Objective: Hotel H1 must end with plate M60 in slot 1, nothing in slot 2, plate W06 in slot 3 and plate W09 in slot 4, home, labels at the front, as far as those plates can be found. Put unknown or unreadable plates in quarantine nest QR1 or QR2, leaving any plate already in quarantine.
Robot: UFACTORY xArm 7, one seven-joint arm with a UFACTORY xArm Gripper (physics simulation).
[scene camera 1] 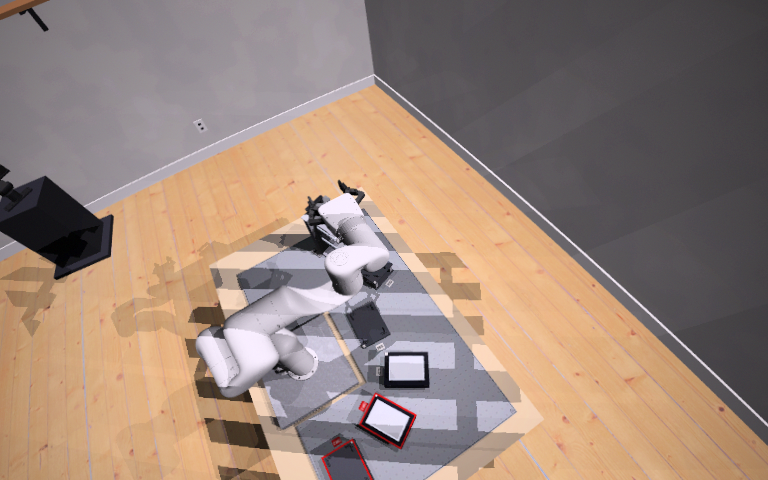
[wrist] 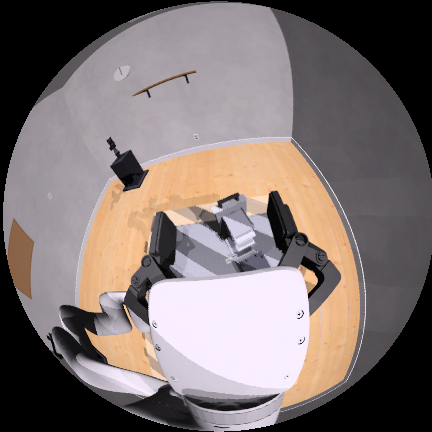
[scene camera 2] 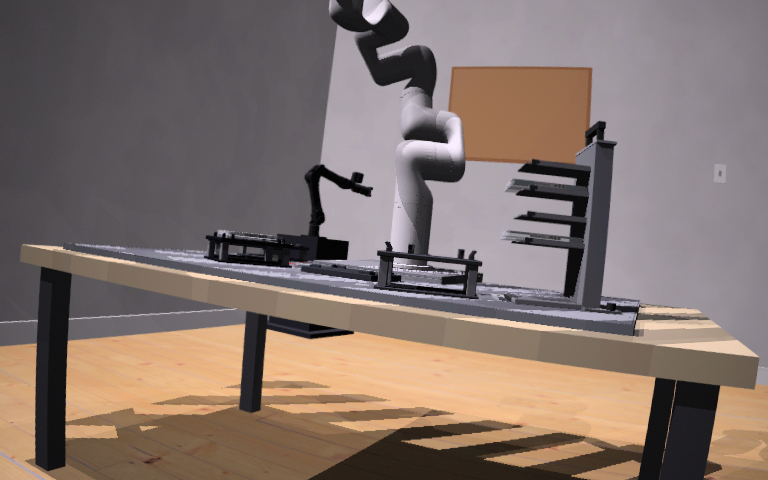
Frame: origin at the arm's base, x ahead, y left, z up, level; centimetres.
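Where they show: gripper, fingertip midpoint: [scene camera 1: 324,191] [wrist: 216,210]; arm's base at its link origin: [scene camera 1: 302,363] [scene camera 2: 407,267].
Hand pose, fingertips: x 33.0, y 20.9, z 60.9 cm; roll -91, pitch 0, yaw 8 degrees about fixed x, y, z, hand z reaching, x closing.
Things, the pixels of their centre, and the offset from my fingertips.
- Hotel H1 at the middle of its body: [scene camera 2: 566,213] [scene camera 1: 329,228] [wrist: 235,224] dx -1.9, dy +25.5, dz -47.6 cm
- clear plate at the middle of its body: [scene camera 2: 545,189] [wrist: 239,227] dx -0.1, dy +21.9, dz -44.1 cm
- low dark nest at the middle of its body: [scene camera 2: 351,272] [scene camera 1: 368,323] dx -3.2, dy -17.0, dz -62.0 cm
- raised black nest at the middle of its body: [scene camera 2: 428,268] [scene camera 1: 370,266] [wrist: 257,271] dx +7.9, dy +5.7, dz -59.1 cm
Hotel H1 [scene camera 1: 314,233] [scene camera 2: 598,226] [wrist: 241,206] is a grey tower with four shelves. In scene camera 2, one clear plate [scene camera 2: 535,185] lies on the second shelf from the top and another plate [scene camera 2: 529,236] on the lowest; the other two shelves look empty. Their labels are too small to read. My gripper [scene camera 1: 326,192] [wrist: 216,210] is open and empty, high above the hotel, beyond scene camera 2's top edge. A red-rimmed nest [scene camera 1: 408,433] holds a white-topped plate [scene camera 1: 388,419]; another red-rimmed nest [scene camera 1: 346,461] looks empty. Their tags are unreadable.
A black nest [scene camera 1: 425,370] holds a white-topped plate [scene camera 1: 406,367]. A low dark nest [scene camera 1: 368,324] and a raised black nest [scene camera 1: 378,275] [scene camera 2: 430,259] stand between it and the hotel; the arm partly covers the raised one. A small black arm [scene camera 2: 314,198] stands on a pedestal beyond the table.
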